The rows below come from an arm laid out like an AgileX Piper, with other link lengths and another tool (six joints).
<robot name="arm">
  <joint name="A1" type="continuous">
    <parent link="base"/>
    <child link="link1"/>
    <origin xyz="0 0 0.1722" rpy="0 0 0"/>
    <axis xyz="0 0 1"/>
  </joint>
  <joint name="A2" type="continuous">
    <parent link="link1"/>
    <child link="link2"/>
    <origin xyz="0 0 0" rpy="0 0 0"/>
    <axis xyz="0 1 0"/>
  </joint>
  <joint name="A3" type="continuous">
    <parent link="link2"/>
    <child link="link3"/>
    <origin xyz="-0.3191 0 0.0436" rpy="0 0 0"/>
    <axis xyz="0 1 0"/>
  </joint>
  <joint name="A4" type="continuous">
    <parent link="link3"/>
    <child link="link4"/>
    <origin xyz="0.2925 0 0.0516" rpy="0 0 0"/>
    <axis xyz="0.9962 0 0.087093"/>
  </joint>
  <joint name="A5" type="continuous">
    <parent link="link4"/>
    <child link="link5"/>
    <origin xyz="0 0 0" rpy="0 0 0"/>
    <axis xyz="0 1 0"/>
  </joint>
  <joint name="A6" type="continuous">
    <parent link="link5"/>
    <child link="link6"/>
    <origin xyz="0.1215 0 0.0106" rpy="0 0 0"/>
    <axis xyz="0.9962 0 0.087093"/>
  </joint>
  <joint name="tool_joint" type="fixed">
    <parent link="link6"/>
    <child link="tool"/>
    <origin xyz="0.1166 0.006 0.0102" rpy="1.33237 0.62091 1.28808"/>
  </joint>
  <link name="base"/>
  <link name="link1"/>
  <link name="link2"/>
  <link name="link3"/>
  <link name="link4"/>
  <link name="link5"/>
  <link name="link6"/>
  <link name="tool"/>
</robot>
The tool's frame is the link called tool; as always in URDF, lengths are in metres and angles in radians. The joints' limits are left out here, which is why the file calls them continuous.
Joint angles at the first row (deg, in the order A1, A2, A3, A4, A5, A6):
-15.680, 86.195, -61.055, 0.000, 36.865, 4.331
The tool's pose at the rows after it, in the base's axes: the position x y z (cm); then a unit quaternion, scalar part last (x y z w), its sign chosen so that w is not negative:
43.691 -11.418 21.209 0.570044 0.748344 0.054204 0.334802
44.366 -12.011 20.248 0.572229 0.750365 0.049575 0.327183
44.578 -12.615 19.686 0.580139 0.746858 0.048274 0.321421
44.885 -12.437 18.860 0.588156 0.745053 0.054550 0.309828
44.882 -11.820 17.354 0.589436 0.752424 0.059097 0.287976
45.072 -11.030 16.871 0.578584 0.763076 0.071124 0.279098
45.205 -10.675 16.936 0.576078 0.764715 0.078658 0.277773
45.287 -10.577 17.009 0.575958 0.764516 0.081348 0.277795
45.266 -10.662 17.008 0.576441 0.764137 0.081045 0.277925
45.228 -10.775 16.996 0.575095 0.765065 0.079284 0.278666
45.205 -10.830 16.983 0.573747 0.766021 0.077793 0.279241
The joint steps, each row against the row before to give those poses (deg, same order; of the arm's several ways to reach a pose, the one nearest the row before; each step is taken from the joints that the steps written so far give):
-0.001, 2.082, -1.379, 0.890, -1.084, -1.073
-0.527, 2.403, -1.298, 0.143, -0.047, -0.470
-0.789, 1.235, -0.594, 0.481, 0.000, -0.053
-0.203, 1.358, -0.344, 1.748, -0.001, -0.441
0.001, 1.766, 0.001, 2.341, 0.617, -1.856
-0.001, 0.679, -0.001, 3.267, 0.201, -3.985
0.000, 0.000, 0.000, 1.550, -0.001, -1.432
0.001, 0.000, -0.074, 0.480, 0.001, -0.333
-0.108, -0.001, 0.002, 0.001, -0.002, -0.034
-0.074, 0.000, -0.001, -0.245, 0.002, -0.095
-0.001, 0.001, -0.001, -0.242, -0.001, -0.026

